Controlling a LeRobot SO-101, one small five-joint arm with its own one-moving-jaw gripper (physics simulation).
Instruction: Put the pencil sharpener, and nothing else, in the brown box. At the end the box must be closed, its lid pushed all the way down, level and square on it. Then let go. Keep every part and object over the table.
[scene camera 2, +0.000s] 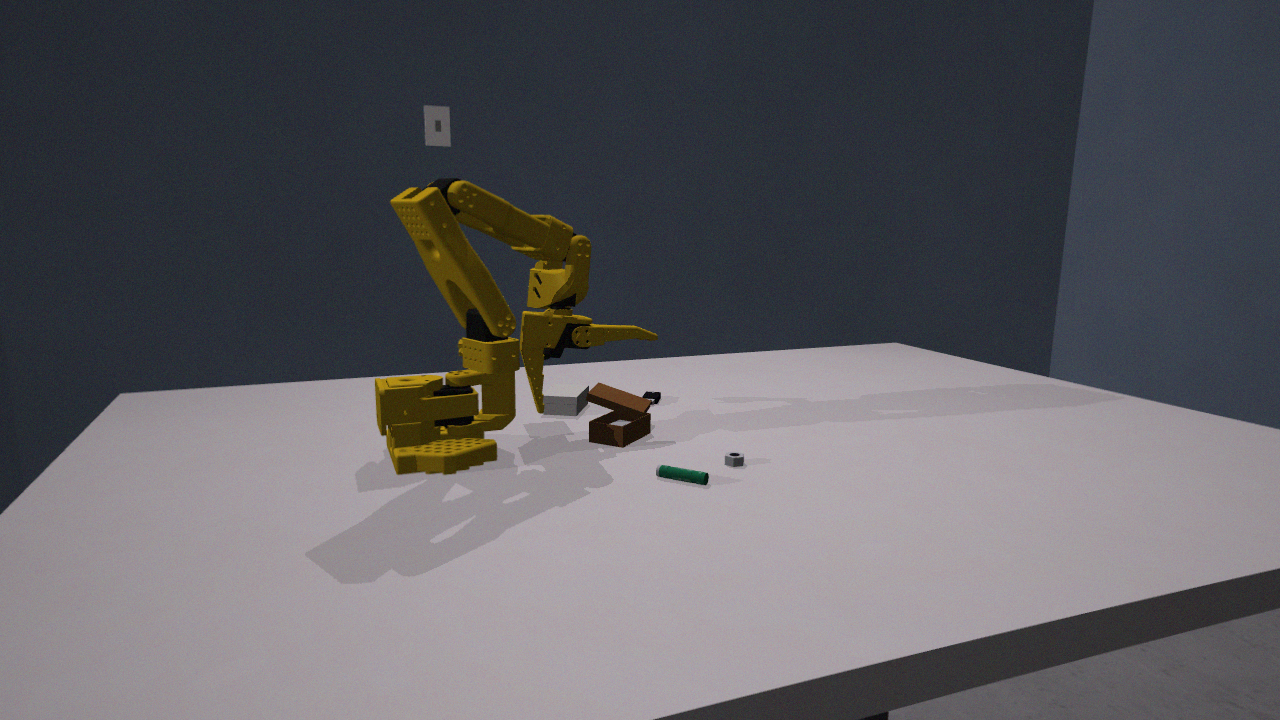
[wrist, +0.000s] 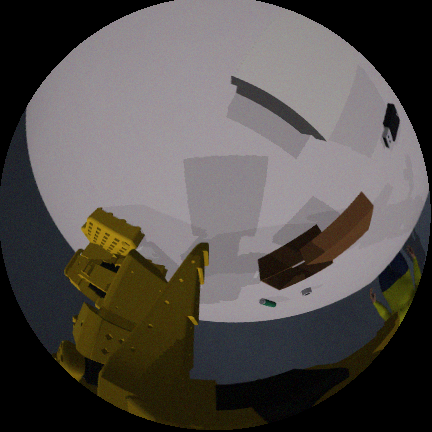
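Pixels of known places: hand, its tool point: (scene camera 2: 543, 408) (wrist: 208, 250); arm's base, origin of its link: (scene camera 2: 461, 453) (wrist: 136, 249).
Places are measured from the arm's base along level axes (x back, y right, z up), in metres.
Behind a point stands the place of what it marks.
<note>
The brown box (scene camera 2: 612, 434) @[x -0.136, y 0.027, z 0.011 m] (wrist: 287, 277) @[x -0.152, y 0.028, z 0.012 m] stands open on the table beyond the gripper's fixed jaw. Its brown lid (scene camera 2: 618, 397) @[x -0.167, y -0.036, z 0.030 m] (wrist: 347, 230) is tilted, with one end low at the box and the other raised, so it is not level. A pale patch (scene camera 2: 620, 421) @[x -0.160, y -0.012, z 0.012 m] (wrist: 298, 263) @[x -0.154, y 0.004, z 0.012 m] shows inside the box; I cannot tell whether it is the pencil sharpener, which I cannot make out elsewhere. My gripper (scene camera 2: 598, 373) is wide open and empty. Its fixed jaw (wrist: 170, 310) points down left of the box, and its moving jaw is swung out sideways above the lid.
A grey-white block (scene camera 2: 562, 402) @[x -0.125, y -0.096, z 0.015 m] (wrist: 305, 70) lies behind the box. A black USB stick (scene camera 2: 652, 396) @[x -0.240, y -0.117, z 0.007 m] (wrist: 391, 122) lies further back. A green cylinder (scene camera 2: 682, 474) @[x -0.154, y 0.144, z 0.007 m] (wrist: 268, 303) @[x -0.155, y 0.134, z 0.008 m] and a grey hex nut (scene camera 2: 733, 459) @[x -0.213, y 0.123, z 0.007 m] (wrist: 306, 291) @[x -0.214, y 0.108, z 0.007 m] lie on the box's other side.
</note>
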